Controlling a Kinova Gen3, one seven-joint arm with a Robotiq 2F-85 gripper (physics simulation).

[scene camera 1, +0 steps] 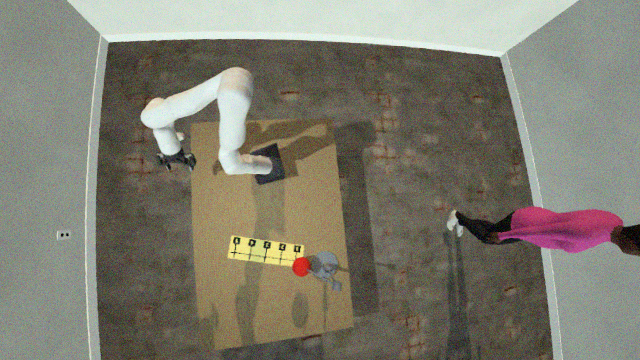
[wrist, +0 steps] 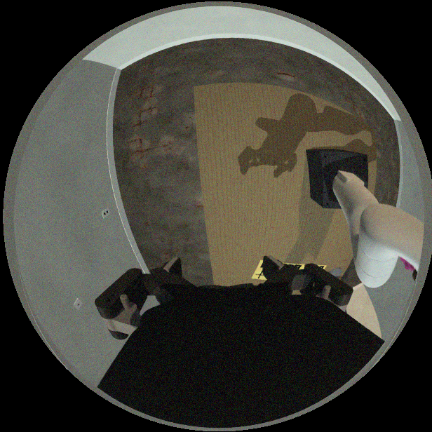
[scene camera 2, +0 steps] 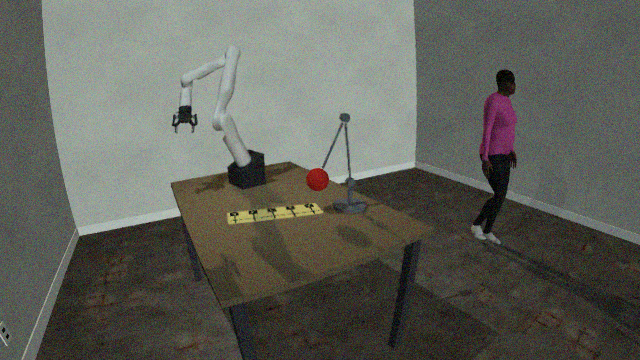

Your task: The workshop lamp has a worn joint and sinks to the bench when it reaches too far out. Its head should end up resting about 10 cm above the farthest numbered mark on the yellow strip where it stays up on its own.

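The lamp has a grey round base, thin arms rising to an elbow and a red ball-shaped head. The head hangs in the air, near the strip's lamp-side end in the overhead view. The yellow strip lies flat on the table with several marks; their numbers are too blurred to read. It is partly hidden behind the fingers in the wrist view. My gripper is open and empty, high up and far from the lamp, beyond the table's left edge.
The wooden table carries the arm's dark base block at its back. A person in a pink top stands on the floor to the right, away from the table.
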